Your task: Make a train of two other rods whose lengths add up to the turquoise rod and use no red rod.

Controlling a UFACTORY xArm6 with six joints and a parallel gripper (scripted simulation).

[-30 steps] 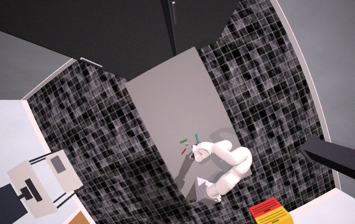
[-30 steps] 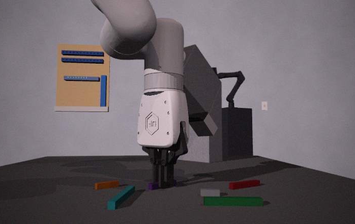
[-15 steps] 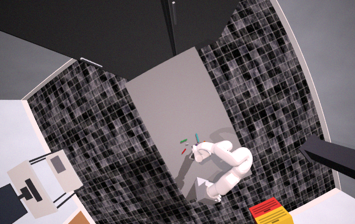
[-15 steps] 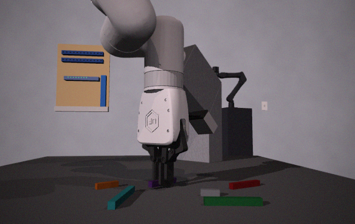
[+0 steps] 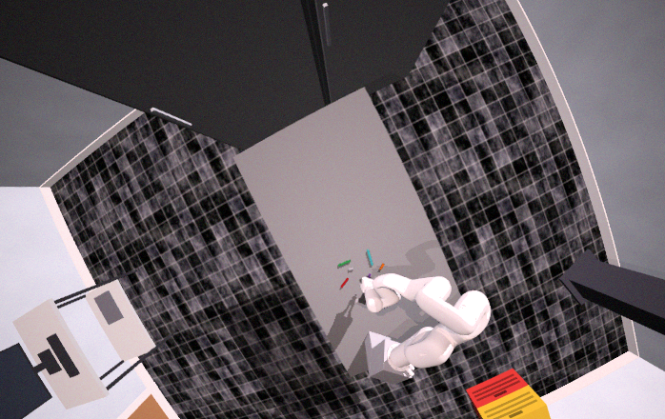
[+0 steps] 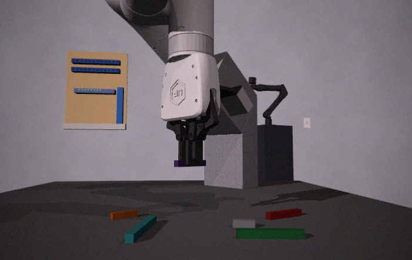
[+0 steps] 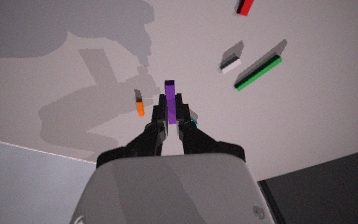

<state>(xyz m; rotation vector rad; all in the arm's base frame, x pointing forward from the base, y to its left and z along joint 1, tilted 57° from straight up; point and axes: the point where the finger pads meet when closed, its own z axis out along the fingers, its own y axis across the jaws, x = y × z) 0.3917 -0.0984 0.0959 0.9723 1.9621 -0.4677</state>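
The orange rod lies 40 mm behind my hand, 100 mm to the right of it and 100 mm below it. From my hand the other things lie so: turquoise rod (60 mm ahead, 90 mm to the right, 100 mm below); grey rod (90 mm ahead, 50 mm to the left, 100 mm below); purple rod (20 mm below).
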